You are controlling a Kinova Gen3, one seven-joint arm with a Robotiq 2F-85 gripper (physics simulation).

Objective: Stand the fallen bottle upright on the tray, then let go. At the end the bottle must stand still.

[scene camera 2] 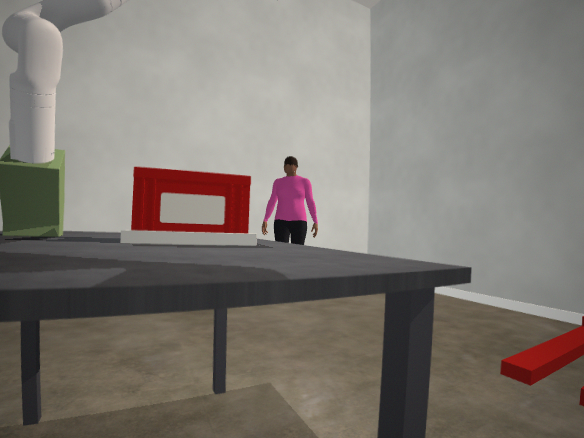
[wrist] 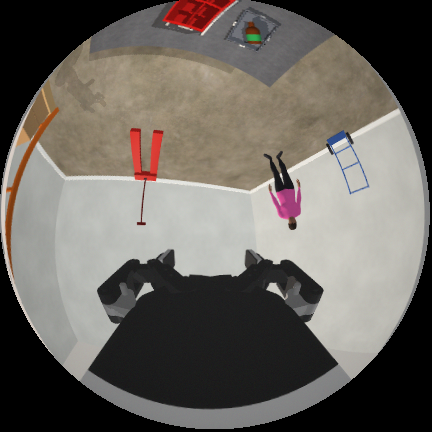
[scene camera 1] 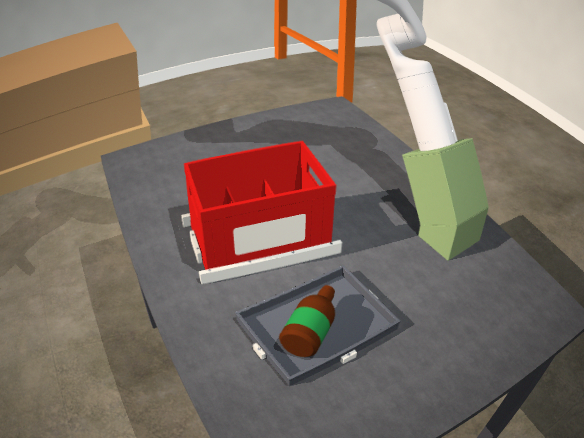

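Seen in the pictures: gripper, fingertip midpoint: (wrist: 209, 257); arm's base, origin of the base link: (scene camera 2: 33, 156) (scene camera 1: 438, 146).
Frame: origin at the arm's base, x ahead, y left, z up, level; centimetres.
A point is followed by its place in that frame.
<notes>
A brown bottle (scene camera 1: 309, 322) {x 47.6, y 14.0, z -13.2 cm} (wrist: 253, 34) with a green label lies on its side on the dark grey tray (scene camera 1: 342, 368) {x 44.9, y 21.0, z -20.8 cm} (wrist: 270, 38). In scene camera 1 its neck points up and slightly right, towards the tray's back rim, and its base is near the front left rim. Neither the bottle nor the tray shows in scene camera 2. My gripper (wrist: 209, 257) {x 72.4, y -7.4, z 74.5 cm} is open and empty in the wrist view, with its fingers wide apart, away from the bottle. The gripper does not show in the two scene views.
A red crate (scene camera 1: 267, 230) {x 40.6, y -8.9, z -11.2 cm} (scene camera 2: 192, 201) {x 34.5, y -26.4, z -10.7 cm} (wrist: 192, 19) stands behind the tray, with white strips around its foot. The arm's green pedestal (scene camera 1: 446, 200) {x 7.0, y 9.7, z -6.6 cm} (scene camera 2: 31, 197) {x 0.2, y -0.8, z -10.8 cm} is at the right in scene camera 1. A person (scene camera 2: 291, 197) (wrist: 288, 202) in pink stands beyond the table.
</notes>
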